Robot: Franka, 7 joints.
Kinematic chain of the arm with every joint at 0, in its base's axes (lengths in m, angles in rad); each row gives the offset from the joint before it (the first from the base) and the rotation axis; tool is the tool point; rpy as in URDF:
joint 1: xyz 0 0 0.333 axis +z
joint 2: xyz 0 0 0 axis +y
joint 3: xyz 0 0 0.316 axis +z
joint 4: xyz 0.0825 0 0 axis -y
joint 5: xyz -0.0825 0 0.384 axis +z
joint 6: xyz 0 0 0 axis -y
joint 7: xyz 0.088 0 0 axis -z
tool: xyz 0 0 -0.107 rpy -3.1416 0 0
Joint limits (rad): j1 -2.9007..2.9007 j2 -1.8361..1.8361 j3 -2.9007..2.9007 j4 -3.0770..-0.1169 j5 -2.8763..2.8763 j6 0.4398..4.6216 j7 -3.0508..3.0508
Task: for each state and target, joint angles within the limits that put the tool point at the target. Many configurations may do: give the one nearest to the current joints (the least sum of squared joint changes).
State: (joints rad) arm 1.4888 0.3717 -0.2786 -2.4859 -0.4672 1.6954 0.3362
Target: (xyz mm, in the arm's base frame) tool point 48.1 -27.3 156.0
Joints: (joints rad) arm 1.3991 0.5978 -0.2288 -3.0770 -0.3012 1.5760 0.3362
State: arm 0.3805 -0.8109 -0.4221 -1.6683 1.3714 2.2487 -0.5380
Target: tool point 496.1 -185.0 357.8
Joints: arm 0.1962 0.0244 -0.5935 -2.2801 1.3509 2.2980 -0.5380
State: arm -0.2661 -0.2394 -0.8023 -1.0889 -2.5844 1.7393 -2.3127
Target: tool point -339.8 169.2 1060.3
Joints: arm -0.7659 -0.5133 -0.7870 -0.4414 -2.6896 1.4600 -2.3127
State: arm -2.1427 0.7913 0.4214 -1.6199 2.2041 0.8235 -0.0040
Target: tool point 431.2 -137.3 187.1
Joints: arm -1.3923 1.0726 0.7674 -2.4073 1.9482 0.9236 -0.0040
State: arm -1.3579 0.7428 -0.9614 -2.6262 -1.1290 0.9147 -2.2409
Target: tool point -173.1 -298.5 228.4
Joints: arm -1.0320 0.6900 -0.6410 -2.4792 -1.1226 0.8931 -2.2409
